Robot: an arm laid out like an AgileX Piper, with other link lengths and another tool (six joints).
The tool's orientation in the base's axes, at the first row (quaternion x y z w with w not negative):
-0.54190, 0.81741, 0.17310, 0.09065
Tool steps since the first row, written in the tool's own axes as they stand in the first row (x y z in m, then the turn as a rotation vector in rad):
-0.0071, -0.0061, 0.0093, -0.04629, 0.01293, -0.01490
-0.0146, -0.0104, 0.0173, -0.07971, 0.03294, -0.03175
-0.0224, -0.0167, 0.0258, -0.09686, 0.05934, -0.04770
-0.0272, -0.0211, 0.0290, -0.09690, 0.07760, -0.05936
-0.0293, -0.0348, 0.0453, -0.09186, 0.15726, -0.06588
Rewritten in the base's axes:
0.0080, 0.0075, -0.0073, 0.00707, 0.03844, 0.03170
0.0146, 0.0154, -0.0130, 0.00262, 0.06763, 0.06218
0.0232, 0.0231, -0.0194, -0.01417, 0.08552, 0.08755
0.0290, 0.0269, -0.0215, -0.03045, 0.08755, 0.10170
0.0417, 0.0300, -0.0384, -0.10526, 0.10886, 0.12075

